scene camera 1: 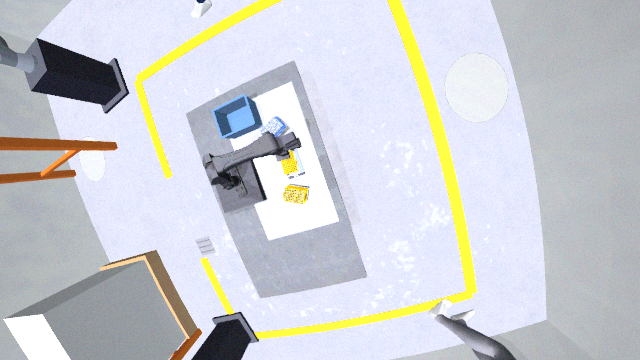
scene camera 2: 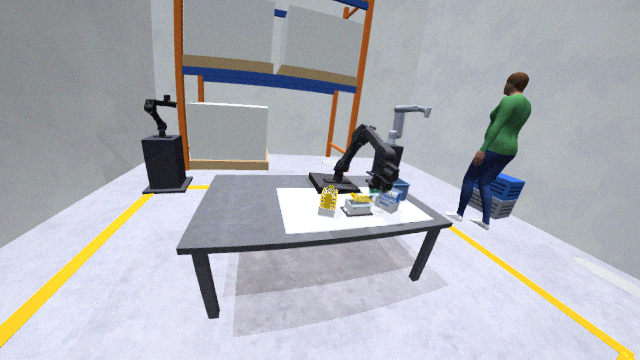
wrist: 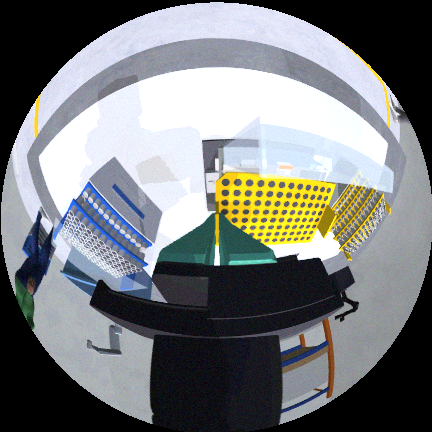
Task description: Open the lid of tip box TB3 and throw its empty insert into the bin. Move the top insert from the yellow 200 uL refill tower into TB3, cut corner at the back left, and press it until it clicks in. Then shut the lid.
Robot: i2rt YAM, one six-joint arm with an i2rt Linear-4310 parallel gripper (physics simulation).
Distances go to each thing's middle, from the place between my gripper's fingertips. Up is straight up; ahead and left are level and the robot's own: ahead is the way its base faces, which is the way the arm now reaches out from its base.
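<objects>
Clear lid [wrist: 267,147]: 20 mm above my hand, 70 mm to the right of it and 60 mm ahead of it. Blue bin [scene camera 1: 240,116]: 20 mm below my hand, 170 mm behind it and 290 mm to the left of it. Going by their middles, the clear lid is the nearest to my hand of the things named here.
</objects>
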